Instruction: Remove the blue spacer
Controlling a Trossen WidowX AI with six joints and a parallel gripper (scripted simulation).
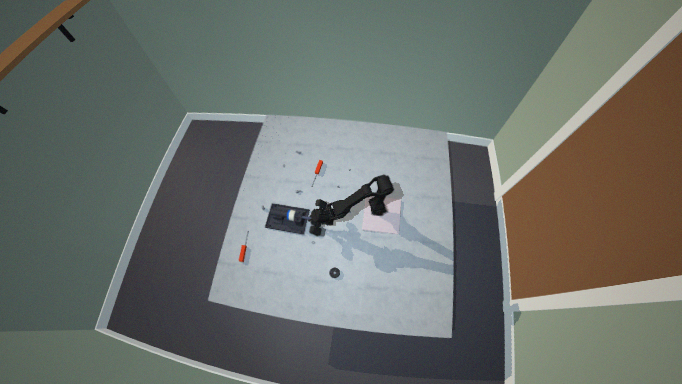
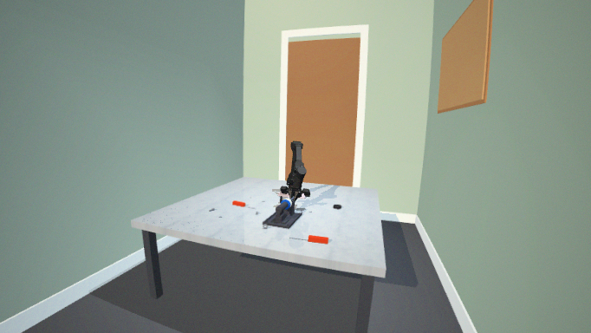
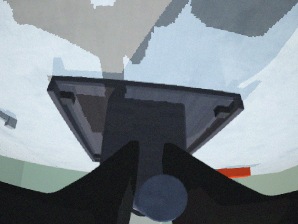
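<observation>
Right now my gripper tip is 140 mm short of the baseplate, 10 mm to the left of it and 10 mm above it.
</observation>
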